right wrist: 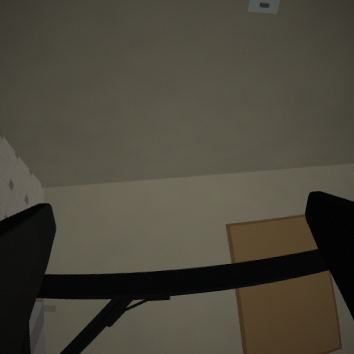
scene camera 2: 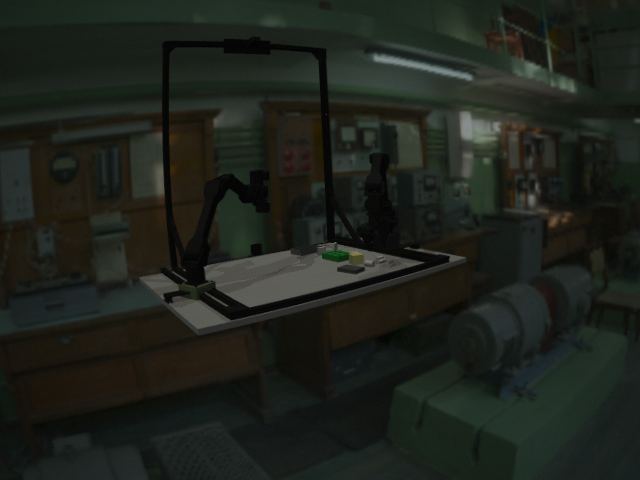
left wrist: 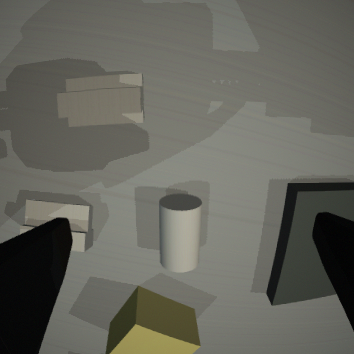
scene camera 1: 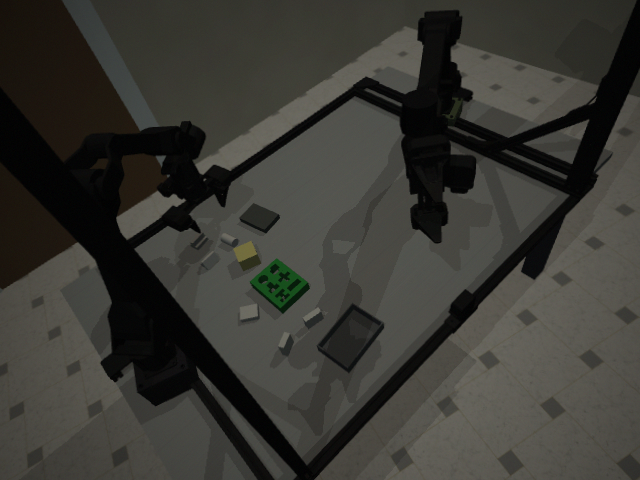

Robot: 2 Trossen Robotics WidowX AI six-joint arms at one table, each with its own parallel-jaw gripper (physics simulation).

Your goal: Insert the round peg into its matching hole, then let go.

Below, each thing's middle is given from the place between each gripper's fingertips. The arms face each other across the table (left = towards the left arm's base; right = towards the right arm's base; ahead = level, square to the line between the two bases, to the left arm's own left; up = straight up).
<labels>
The yellow block (left wrist: 145,314) is 120 mm behind my left hand and 50 mm below it. Also, from my left hand: dark tray (scene camera 1: 345,343) (450 mm behind, 10 mm to the left, 60 mm below); then dark flat plate (scene camera 1: 260,218) (40 mm behind, 100 mm to the right, 70 mm below); then green hole board (scene camera 1: 296,287) (240 mm behind, 10 mm to the left, 60 mm below).
The dark tray is 29 cm below my right hand, 14 cm to the left of it and 10 cm ahead of it. From my right hand the other things lie so: dark flat plate 52 cm ahead, 30 cm below, 2 cm to the left; green hole board 32 cm ahead, 29 cm below, 14 cm to the left; yellow block 44 cm ahead, 29 cm below, 13 cm to the left.
</labels>
